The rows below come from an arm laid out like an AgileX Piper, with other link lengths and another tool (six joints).
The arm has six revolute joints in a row. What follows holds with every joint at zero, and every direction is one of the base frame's.
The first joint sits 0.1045 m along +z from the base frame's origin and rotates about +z.
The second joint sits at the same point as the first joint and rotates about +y.
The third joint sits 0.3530 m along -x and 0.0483 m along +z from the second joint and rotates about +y.
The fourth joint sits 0.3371 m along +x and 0.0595 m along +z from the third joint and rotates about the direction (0.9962, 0, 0.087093).
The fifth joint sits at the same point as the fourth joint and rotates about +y.
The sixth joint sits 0.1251 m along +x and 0.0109 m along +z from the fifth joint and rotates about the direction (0.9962, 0, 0.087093).
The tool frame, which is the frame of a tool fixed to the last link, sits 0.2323 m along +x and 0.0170 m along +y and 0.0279 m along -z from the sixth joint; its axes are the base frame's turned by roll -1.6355, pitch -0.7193 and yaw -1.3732 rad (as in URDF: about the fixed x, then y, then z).
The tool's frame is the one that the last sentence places.
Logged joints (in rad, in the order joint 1, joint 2, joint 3, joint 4, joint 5, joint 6), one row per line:
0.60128 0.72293 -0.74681 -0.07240 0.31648 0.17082
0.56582 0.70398 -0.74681 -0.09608 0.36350 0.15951
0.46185 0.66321 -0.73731 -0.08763 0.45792 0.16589
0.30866 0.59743 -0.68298 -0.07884 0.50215 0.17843
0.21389 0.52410 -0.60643 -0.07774 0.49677 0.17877
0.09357 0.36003 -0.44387 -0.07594 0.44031 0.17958
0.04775 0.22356 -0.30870 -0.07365 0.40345 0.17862
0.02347 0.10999 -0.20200 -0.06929 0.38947 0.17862
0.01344 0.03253 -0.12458 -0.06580 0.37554 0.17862
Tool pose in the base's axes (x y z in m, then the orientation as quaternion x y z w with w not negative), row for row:
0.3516 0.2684 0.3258 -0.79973 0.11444 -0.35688 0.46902
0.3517 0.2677 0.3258 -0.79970 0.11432 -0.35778 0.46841
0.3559 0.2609 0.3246 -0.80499 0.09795 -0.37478 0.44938
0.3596 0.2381 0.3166 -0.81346 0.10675 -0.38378 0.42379
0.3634 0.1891 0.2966 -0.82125 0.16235 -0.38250 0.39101
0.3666 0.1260 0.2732 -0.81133 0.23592 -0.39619 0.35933
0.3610 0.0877 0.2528 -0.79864 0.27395 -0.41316 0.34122
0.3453 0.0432 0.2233 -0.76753 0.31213 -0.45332 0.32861
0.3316 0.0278 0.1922 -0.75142 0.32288 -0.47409 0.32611
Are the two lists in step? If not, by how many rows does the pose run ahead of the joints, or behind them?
The pose runs 2 rows behind the joints: the pose in row i belongs to the joints in row i - 2.
